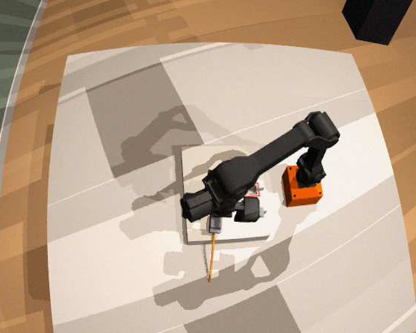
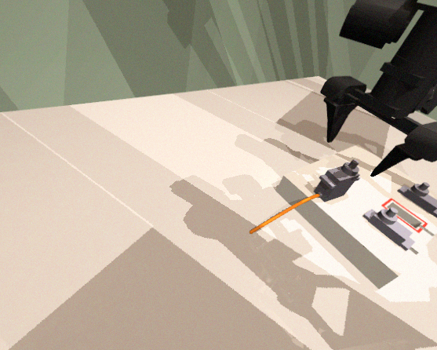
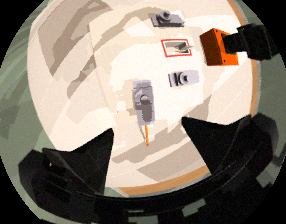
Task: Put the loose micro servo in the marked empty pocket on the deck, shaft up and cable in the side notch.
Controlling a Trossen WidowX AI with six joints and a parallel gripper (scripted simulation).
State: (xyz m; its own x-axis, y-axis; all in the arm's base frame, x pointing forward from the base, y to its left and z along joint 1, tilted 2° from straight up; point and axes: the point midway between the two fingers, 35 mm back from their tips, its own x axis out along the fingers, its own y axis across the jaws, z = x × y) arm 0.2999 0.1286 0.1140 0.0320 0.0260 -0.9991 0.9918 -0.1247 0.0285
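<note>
My gripper tip is now 12 cm to the left of the deck and 12 cm above it.
</note>
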